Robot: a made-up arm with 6 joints. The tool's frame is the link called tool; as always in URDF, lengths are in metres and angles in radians.
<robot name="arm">
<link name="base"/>
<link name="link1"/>
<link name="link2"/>
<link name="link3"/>
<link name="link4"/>
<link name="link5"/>
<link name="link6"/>
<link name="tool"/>
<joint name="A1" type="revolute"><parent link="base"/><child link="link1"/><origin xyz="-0.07 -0.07 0.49" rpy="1.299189 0.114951 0.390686"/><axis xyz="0 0 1"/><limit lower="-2.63" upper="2.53"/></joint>
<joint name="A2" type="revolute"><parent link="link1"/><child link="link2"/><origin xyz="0.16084 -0.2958 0.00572" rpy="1.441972 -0.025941 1.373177"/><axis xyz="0 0 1"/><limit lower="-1.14" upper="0.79"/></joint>
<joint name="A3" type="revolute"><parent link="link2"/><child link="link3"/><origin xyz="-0.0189 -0.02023 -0.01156" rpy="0.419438 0.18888 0.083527"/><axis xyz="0 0 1"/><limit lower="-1.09" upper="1.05"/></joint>
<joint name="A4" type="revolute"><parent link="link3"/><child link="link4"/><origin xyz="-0.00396 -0.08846 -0.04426" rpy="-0.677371 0.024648 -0.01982"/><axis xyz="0 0 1"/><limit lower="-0.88" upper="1.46"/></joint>
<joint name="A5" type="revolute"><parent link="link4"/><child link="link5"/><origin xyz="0.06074 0.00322 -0.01" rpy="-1.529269 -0.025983 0.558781"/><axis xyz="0 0 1"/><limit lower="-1.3" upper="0.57"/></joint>
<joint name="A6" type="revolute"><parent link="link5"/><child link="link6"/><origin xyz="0.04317 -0.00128 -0.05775" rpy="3.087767 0.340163 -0.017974"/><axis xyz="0 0 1"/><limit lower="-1.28" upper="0.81"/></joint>
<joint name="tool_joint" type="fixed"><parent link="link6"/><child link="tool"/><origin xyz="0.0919 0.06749 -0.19" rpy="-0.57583 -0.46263 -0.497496"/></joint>
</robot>
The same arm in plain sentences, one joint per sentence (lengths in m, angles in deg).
The arm has six revolute joints in a row. What follows holds with every joint at zero, and every direction is one of the base frame's.
The first joint sits 0.07 m along -x and 0.07 m along -y and 0.49 m along +z from the base frame's origin and turns about the direction (0.395315, -0.879033, 0.26651), from -150.69 to 144.96 deg.
The second joint sits 0.15 m along +x and 0.03 m along -y and 0.3 m along -z from the first joint and turns about the direction (0.943372, 0.197294, -0.266692), from -65.32 to 45.26 deg.
The third joint sits 0.02 m along -x and 0.01 m along +y and 0.02 m along -z from the second joint and turns about the direction (0.778987, 0.60639, -0.159597), from -62.45 to 60.16 deg.
The fourth joint sits 0.09 m along -x and 0.04 m along +y and 0.01 m along -z from the third joint and turns about +x, from -50.42 to 83.65 deg.
The fifth joint sits 0.01 m along -x and 0.01 m along +y and 0.06 m along +z from the fourth joint and turns about the direction (0.041502, -0.941335, -0.334912), from -74.48 to 32.66 deg.
The sixth joint sits 0.04 m along +y and 0.06 m along +z from the fifth joint and turns about +y, from -73.34 to 46.41 deg.
The tool frame, which is the frame that the pose is given for, sits 0.07 m along +x and 0.19 m along -y and 0.09 m along +z from the sixth joint; its axes are the base frame's turned by roll 98.32, pitch -52.93 and yaw 132.24 deg (as in URDF: about the fixed x, then y, then z).

